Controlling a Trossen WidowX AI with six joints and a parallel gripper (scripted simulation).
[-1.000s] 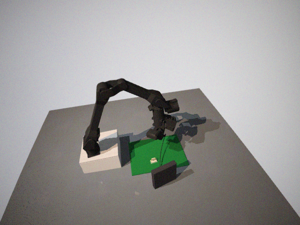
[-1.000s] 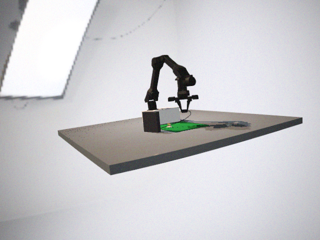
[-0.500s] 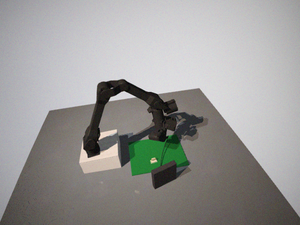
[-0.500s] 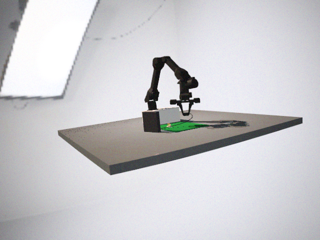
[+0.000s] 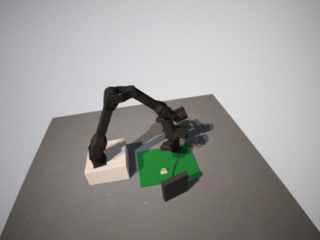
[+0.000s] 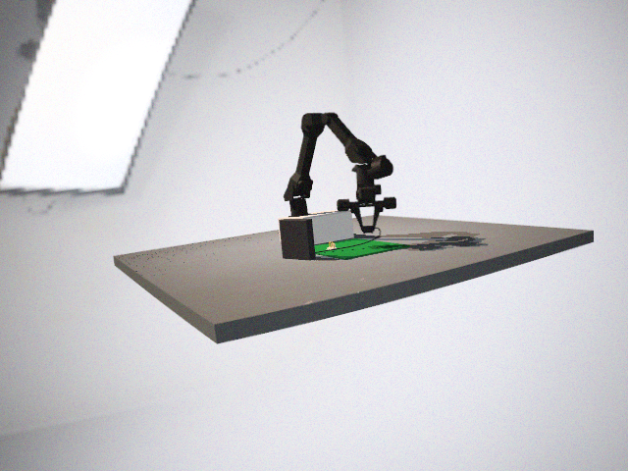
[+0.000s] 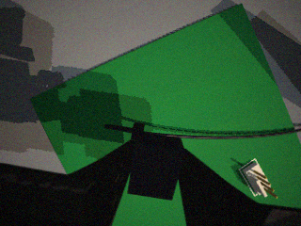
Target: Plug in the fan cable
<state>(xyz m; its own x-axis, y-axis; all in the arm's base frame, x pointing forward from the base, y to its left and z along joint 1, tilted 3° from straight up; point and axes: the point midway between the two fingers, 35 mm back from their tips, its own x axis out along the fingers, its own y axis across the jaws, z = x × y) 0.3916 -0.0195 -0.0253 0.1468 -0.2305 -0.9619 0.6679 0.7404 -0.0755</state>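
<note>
Now: gripper tip 70 mm past the green board, 70 mm above it and 20 mm to the left of it. Also, from my gripper tip: dark fan: 200 mm to the right, 90 mm behind; four-pin fan header: 100 mm behind, 70 mm to the right, 60 mm below; black plug: 10 mm to the left, 10 mm behind.
</note>
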